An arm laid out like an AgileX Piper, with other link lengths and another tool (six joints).
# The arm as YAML. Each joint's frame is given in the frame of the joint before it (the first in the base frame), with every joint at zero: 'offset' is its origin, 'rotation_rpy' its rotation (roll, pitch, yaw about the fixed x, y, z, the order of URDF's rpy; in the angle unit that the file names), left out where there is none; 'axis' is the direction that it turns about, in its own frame. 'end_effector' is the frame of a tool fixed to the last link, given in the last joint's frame.
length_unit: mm
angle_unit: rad
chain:
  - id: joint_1
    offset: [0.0, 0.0, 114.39]
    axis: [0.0, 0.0, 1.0]
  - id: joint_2
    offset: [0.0, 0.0, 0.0]
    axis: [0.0, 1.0, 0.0]
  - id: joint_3
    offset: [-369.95, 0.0, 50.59]
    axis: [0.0, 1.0, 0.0]
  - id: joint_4
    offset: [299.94, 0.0, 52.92]
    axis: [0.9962, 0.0, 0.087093]
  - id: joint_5
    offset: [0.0, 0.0, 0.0]
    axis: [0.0, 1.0, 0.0]
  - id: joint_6
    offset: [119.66, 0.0, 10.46]
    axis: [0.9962, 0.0, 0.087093]
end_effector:
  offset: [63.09, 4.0, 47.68]
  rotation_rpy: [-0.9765, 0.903, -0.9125]
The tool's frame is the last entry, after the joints.
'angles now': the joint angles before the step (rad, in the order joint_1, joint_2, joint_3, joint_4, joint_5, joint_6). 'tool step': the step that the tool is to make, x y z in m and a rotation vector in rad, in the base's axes. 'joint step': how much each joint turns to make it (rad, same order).
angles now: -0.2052, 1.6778, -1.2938, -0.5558, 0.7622, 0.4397
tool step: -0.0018, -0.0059, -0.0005, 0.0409, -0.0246, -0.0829
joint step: -0.0020, 0.0080, -0.0120, 0.0044, 0.0239, 0.0870
